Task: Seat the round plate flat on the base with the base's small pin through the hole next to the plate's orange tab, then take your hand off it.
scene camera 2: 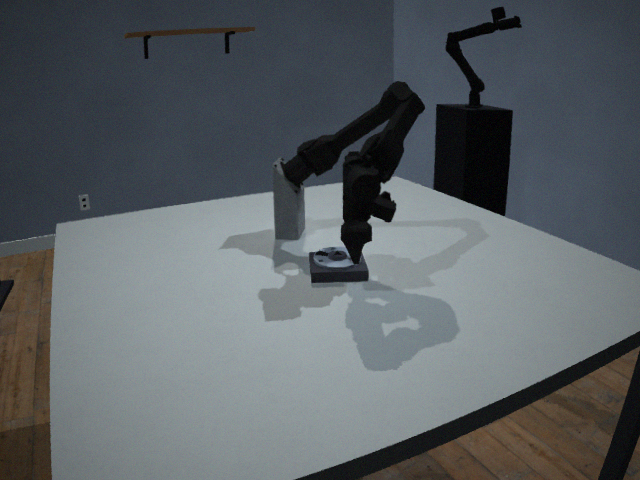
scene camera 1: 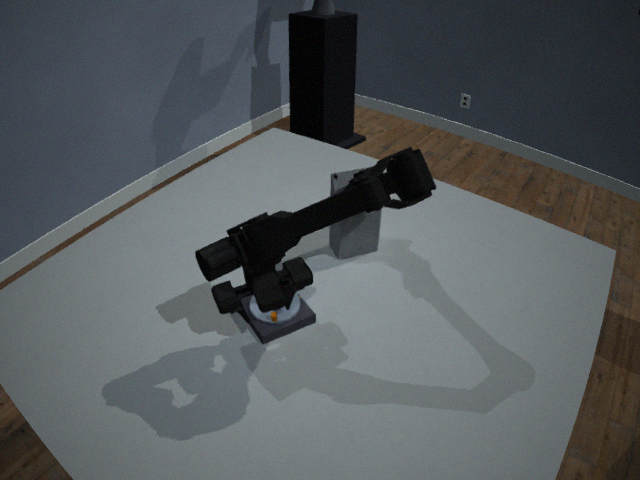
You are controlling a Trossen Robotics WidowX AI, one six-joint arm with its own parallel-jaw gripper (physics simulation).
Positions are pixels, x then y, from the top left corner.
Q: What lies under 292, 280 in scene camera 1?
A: The gripper.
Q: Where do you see a round grey plate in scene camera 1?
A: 282, 315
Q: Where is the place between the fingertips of the gripper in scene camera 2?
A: At 356, 255
